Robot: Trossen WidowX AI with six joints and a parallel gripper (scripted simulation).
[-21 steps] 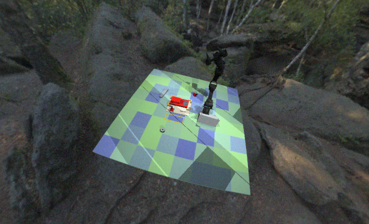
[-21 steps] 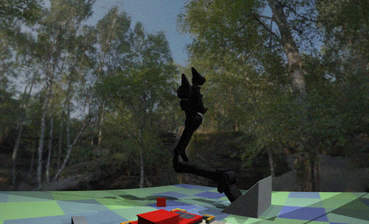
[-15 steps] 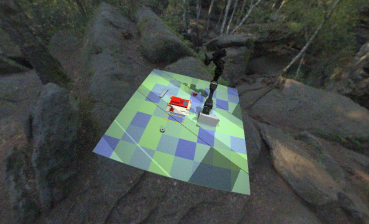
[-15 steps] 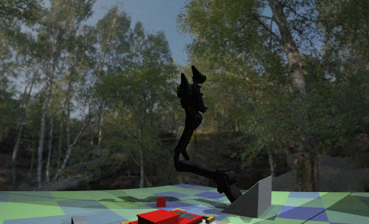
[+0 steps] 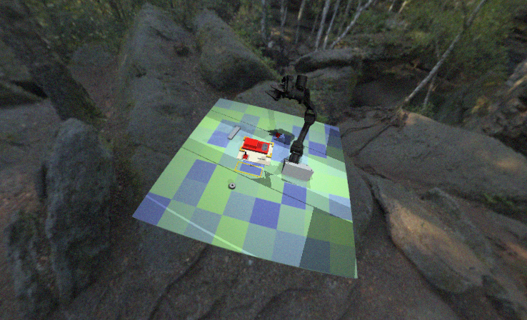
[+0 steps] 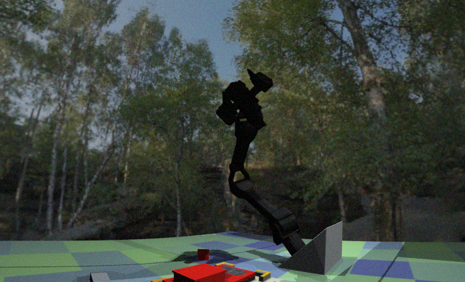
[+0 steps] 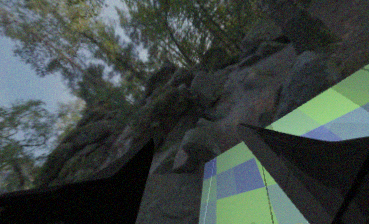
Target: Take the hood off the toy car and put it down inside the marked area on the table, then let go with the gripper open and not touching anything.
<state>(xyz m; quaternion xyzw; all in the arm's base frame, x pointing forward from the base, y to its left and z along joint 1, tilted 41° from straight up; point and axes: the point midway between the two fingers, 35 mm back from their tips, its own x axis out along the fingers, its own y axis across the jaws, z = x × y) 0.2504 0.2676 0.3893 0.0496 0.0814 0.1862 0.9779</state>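
My gripper tip is now 6 cm short of the red hood, 3 cm to the left of it and 47 cm above it. Round my gripper tip: black wheel (7 cm ahead, 35 cm to the left, 50 cm below).
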